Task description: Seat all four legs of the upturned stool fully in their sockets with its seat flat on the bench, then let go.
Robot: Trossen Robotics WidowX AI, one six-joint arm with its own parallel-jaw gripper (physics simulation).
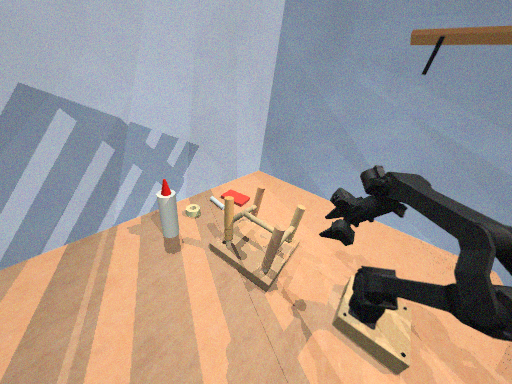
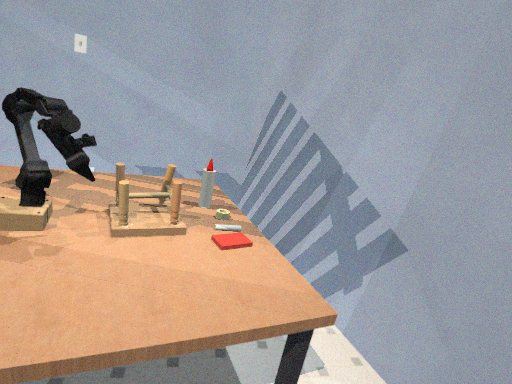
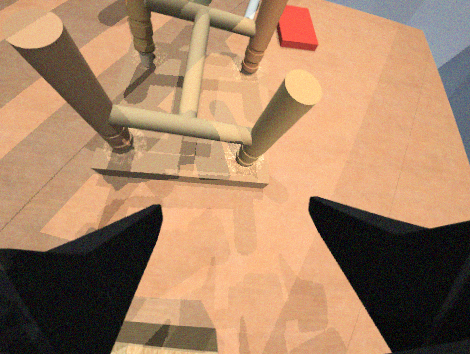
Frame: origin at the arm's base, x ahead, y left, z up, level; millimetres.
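Seen in the pictures: gripper, fingertip midpoint: (image 1: 322, 226) (image 2: 92, 178) (image 3: 236, 207); arm's base, origin of the base link: (image 1: 362, 311) (image 2: 32, 203).
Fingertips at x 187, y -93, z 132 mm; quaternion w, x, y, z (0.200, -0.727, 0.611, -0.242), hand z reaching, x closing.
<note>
Offsets run from my fingertips to a thing's top centre. "spot": to the spot under its first point.
The upturned stool's seat (image 1: 240, 265) (image 2: 147, 232) (image 3: 215, 173) lies flat on the bench, legs up, joined by an H of round rails. The near-left leg @[spot: 88 mm ahead, 157 mm left, 53 mm down] (image 1: 272, 250) (image 3: 75, 82), near-right leg @[spot: 94 mm ahead, 24 mm right, 46 mm down] (image 1: 296, 220) (image 2: 123, 200) (image 3: 280, 117) and far-right leg @[spot: 266 mm ahead, 24 mm right, 45 mm down] (image 1: 259, 201) (image 2: 176, 200) (image 3: 265, 30) stand with their lower rings close to the seat. On the far-left leg @[274 mm ahead, 149 mm left, 34 mm up] (image 1: 228, 215) (image 2: 169, 177) (image 3: 141, 30), a narrower pale end shows below the rings, so it stands proud of its socket. My gripper (image 1: 324, 225) (image 3: 236, 207) is open and empty, back from the stool on the robot's side, above the bench.
A white bottle with a red tip @[490 mm ahead, 247 mm left, 54 mm up] (image 1: 168, 215) (image 2: 206, 190) stands beyond the stool. A tape roll @[535 mm ahead, 108 mm left, 156 mm down] (image 1: 192, 215) (image 2: 223, 217), a pale stick @[513 mm ahead, 24 mm right, 164 mm down] (image 1: 217, 202) (image 2: 228, 228) and a red block @[488 mm ahead, 136 mm right, 170 mm down] (image 1: 236, 198) (image 2: 232, 241) (image 3: 298, 30) lie near the bench edge.
</note>
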